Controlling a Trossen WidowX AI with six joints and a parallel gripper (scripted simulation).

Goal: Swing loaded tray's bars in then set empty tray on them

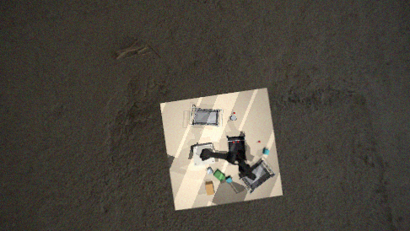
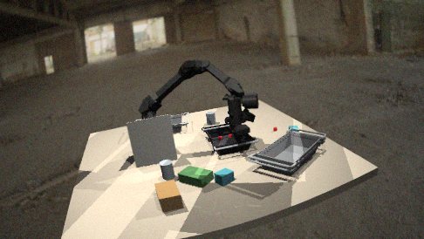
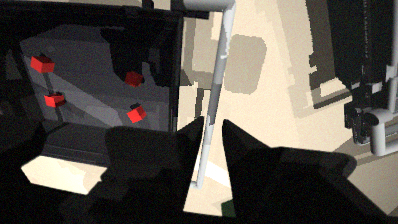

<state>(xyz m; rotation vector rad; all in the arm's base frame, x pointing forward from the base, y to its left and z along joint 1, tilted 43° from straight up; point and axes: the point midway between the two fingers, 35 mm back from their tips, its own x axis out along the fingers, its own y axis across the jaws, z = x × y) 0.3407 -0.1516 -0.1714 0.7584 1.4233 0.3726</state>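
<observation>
The light grey tray is 62 cm to the left of my gripper tip, 20 cm behind it and 3 cm below it. Also, from my gripper tip: small red cube: 32 cm ahead, 16 cm to the left, 6 cm below; green block: 25 cm behind, 8 cm to the right, 5 cm below; orange block: 40 cm behind, 18 cm to the right, 4 cm below.
</observation>
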